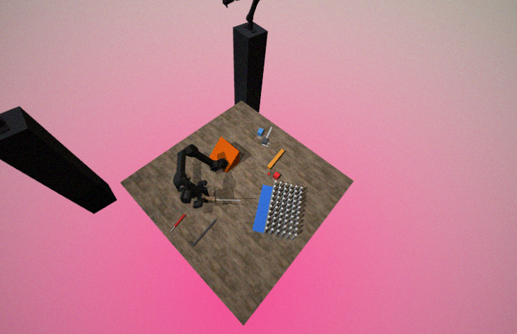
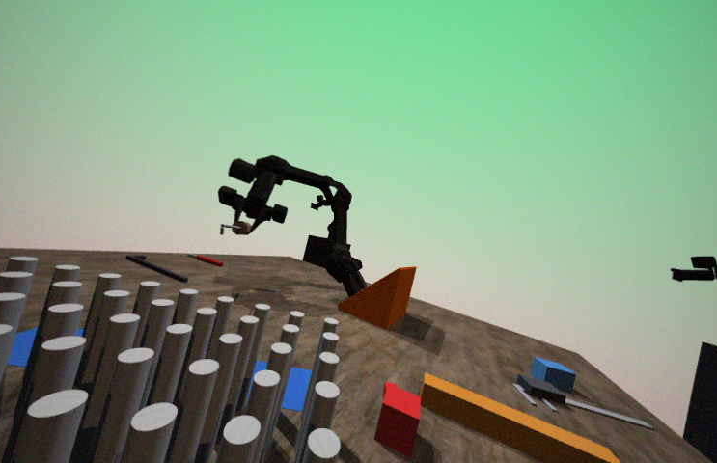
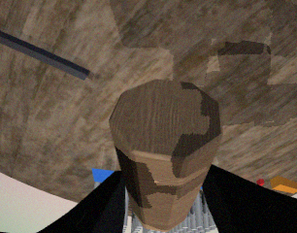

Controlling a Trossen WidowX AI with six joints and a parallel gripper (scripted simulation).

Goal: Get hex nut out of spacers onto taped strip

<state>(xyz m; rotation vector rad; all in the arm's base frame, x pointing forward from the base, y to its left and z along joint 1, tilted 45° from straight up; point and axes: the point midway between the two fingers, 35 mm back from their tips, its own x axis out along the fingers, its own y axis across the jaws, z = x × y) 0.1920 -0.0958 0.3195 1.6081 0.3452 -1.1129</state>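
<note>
Right now my gripper tip is 29 cm to the right of the blue taped strip, 24 cm short of it and 15 cm above it. The rest, counted from my gripper tip: red cube 55 cm to the left, 13 cm below, 11 cm ahead; then red screwdriver 26 cm to the right, 15 cm below, 4 cm behind; then orange bar 65 cm to the left, 14 cm below, 1 cm behind.
</note>
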